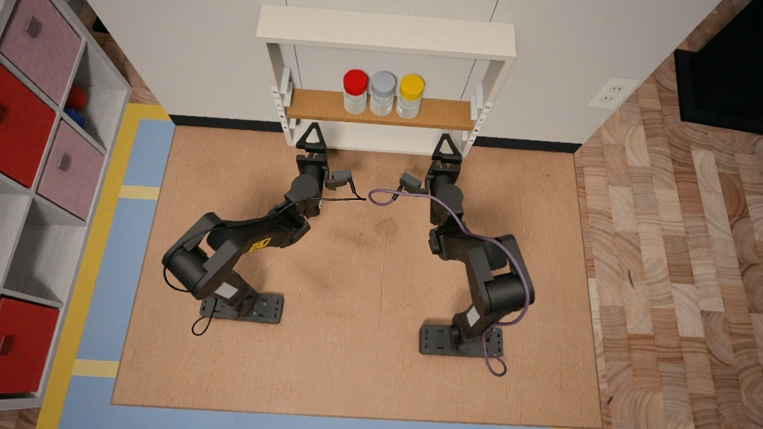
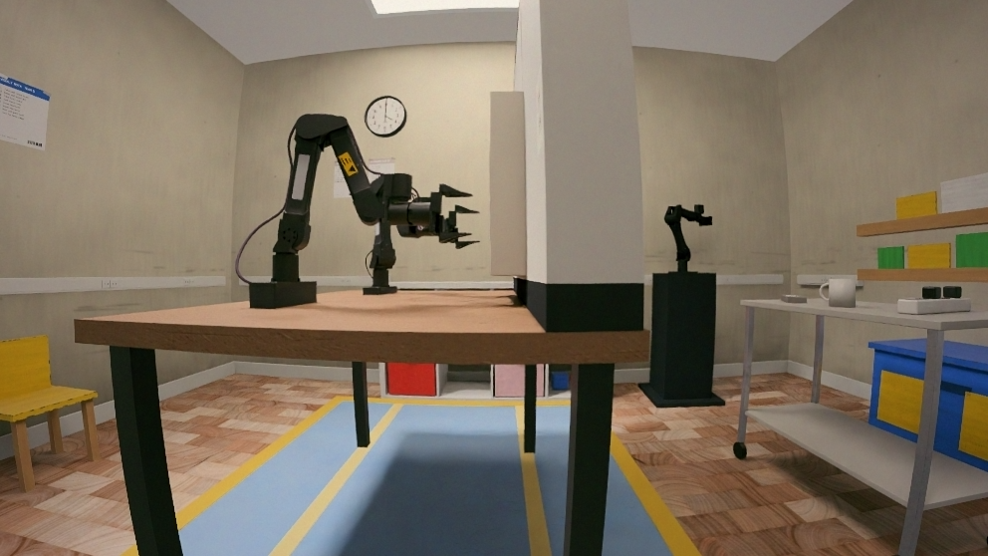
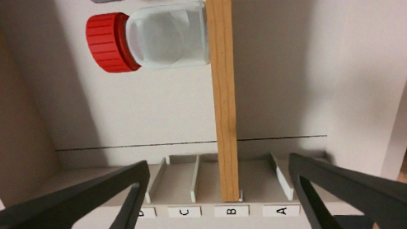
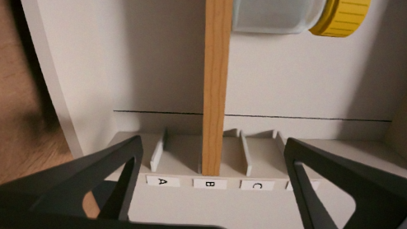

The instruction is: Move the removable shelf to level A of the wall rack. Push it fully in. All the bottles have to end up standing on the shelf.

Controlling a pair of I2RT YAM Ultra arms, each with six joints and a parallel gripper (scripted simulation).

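My left hand is 100 mm short of the red-capped bottle, 80 mm to the left of it and 50 mm below it. Also, from my left hand: shelf board (140 mm to the right, 110 mm ahead, 10 mm below); wall rack (140 mm to the right, 110 mm ahead, 50 mm above); grey-capped bottle (140 mm to the right, 110 mm ahead, 50 mm above).
Now: right hand 8 cm short of the yellow-capped bottle, 10 cm to the right of it and 6 cm below it. The rest, counted from my right hand: shelf board (8 cm ahead, 16 cm to the left); wall rack (8 cm ahead, 16 cm to the left, 6 cm above); grey-capped bottle (8 cm ahead, 16 cm to the left, 6 cm above).
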